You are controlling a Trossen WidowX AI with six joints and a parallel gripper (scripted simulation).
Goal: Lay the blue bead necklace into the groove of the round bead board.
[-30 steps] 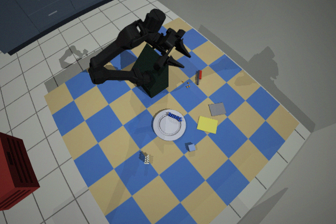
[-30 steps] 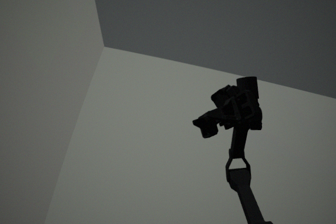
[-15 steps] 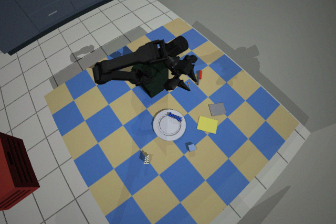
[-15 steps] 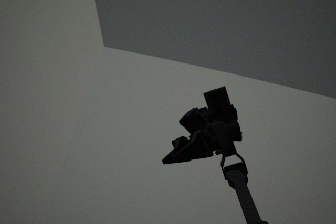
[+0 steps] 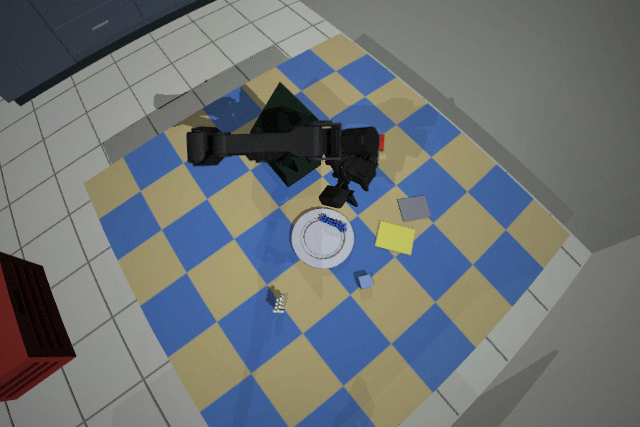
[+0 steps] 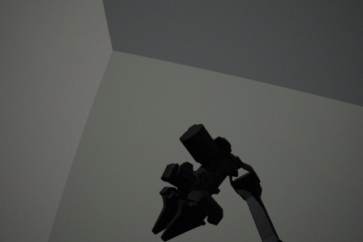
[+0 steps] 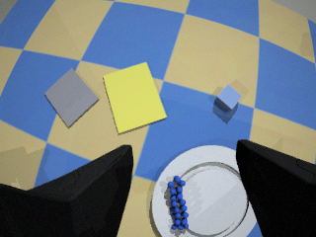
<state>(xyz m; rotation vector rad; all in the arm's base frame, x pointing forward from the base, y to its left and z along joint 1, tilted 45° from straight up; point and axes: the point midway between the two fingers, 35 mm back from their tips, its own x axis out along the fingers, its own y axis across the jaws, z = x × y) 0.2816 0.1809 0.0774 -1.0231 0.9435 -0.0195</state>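
Right now the round white bead board is 3 cm behind my gripper tip, 10 cm to the right of it and 25 cm below it. The rest, counted from my gripper tip: small blue cube (16 cm ahead, 6 cm to the right, 25 cm below); grey square (5 cm ahead, 22 cm to the left, 26 cm below); yellow pad (10 cm ahead, 10 cm to the left, 26 cm below).
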